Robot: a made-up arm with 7 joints. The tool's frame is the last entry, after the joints.
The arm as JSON. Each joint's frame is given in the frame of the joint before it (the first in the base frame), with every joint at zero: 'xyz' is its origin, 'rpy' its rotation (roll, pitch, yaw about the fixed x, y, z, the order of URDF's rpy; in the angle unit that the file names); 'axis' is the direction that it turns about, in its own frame. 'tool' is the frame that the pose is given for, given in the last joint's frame.
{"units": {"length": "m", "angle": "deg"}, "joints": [
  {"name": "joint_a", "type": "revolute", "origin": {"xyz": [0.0, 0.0, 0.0], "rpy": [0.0, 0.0, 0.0]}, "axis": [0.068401, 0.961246, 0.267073]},
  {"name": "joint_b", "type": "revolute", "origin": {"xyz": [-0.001, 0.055, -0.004], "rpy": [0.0, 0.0, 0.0]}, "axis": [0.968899, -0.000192, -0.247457]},
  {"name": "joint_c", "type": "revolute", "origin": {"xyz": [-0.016, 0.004, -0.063], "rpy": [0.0, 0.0, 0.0]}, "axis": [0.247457, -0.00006, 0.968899]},
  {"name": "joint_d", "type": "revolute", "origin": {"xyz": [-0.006, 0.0, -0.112], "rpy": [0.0, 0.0, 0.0]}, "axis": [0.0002, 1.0, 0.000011]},
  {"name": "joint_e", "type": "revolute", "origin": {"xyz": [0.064, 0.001, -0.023], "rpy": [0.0, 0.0, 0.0]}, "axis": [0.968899, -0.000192, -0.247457]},
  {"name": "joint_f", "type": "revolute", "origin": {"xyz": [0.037, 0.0, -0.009], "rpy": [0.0, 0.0, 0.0]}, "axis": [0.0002, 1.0, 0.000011]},
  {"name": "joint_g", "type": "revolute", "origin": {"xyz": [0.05, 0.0, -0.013], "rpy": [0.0, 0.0, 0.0]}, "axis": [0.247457, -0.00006, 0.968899]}
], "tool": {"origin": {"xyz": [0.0, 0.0, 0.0], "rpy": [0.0, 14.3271, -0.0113]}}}
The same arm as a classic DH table. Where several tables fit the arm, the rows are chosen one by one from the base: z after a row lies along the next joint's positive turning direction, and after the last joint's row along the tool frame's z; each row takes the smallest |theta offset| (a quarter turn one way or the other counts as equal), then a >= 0, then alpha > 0; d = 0 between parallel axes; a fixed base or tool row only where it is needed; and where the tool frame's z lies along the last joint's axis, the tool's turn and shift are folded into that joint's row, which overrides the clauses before.
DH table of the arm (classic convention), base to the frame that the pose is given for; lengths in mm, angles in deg. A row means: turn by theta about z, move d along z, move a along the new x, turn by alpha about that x. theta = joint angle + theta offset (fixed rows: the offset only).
base (fixed): theta offset -4.07  d 0.0  a 0.0  alpha -74.51
joint_a: theta offset -75.12  d 51.7  a -19.1  alpha -90.00
joint_b: theta offset 74.00  d 0.1  a -4.0  alpha 90.00
joint_c: theta offset 90.00  d -175.0  a 21.9  alpha -90.00
joint_d: theta offset 90.00  d 1.0  a 6.4  alpha 90.00
joint_e: theta offset 0.00  d 105.8  a -0.4  alpha -90.00
joint_f: theta offset -90.00  d 0.0  a 51.7  alpha 90.00
joint_g: theta offset 0.00  d -0.2  a 0.0  alpha 0.00

